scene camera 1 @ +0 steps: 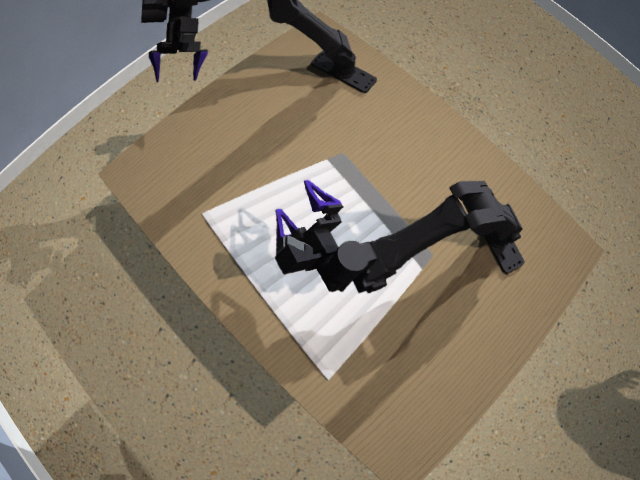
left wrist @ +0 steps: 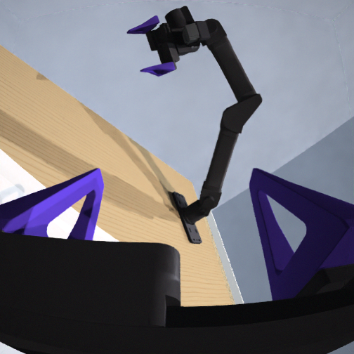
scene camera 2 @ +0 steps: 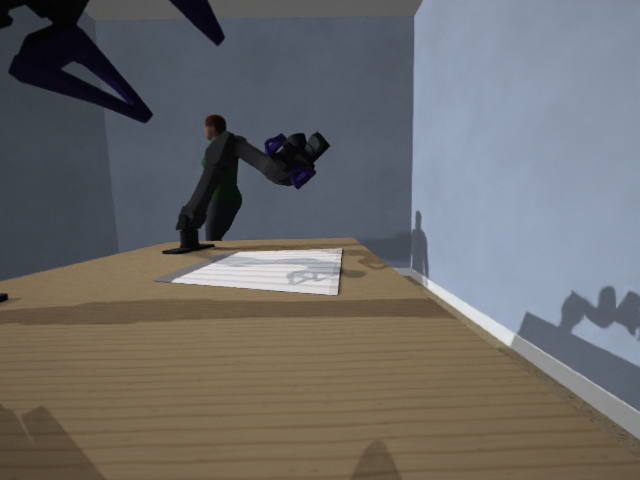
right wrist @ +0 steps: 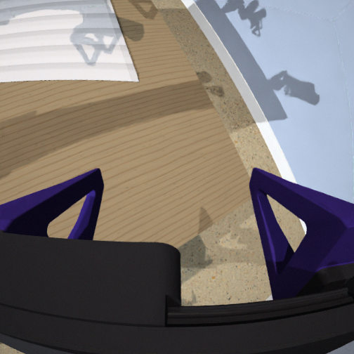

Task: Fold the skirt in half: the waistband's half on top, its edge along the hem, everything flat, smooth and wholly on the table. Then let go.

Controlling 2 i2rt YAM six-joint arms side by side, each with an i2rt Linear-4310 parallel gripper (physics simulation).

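Note:
The white pleated skirt [scene camera 1: 320, 310] [scene camera 2: 258, 271] [left wrist: 10, 172] [right wrist: 45, 55] lies spread out, flat and unfolded. Its grey waistband [scene camera 1: 364, 180] [scene camera 2: 180, 275] runs along the upper-right side in scene camera 1, with the wider hem at the lower left. My left gripper [scene camera 1: 292, 196] [scene camera 2: 283, 167] [left wrist: 176, 176] is open and empty, high above the skirt; its arm hides part of the skirt and waistband in scene camera 1. My right gripper [scene camera 1: 176, 80] [scene camera 2: 183, 80] [left wrist: 134, 50] [right wrist: 176, 176] is open and empty, raised beyond the table's upper-left edge in scene camera 1.
The wooden table [scene camera 1: 413, 134] [scene camera 2: 310, 387] bears both arm bases, the right arm's [scene camera 1: 361, 80] at the top and the left arm's [scene camera 1: 506, 255] at the right in scene camera 1. A person in green [scene camera 2: 227, 188] stands behind the left arm. Arm shadows cross skirt and table.

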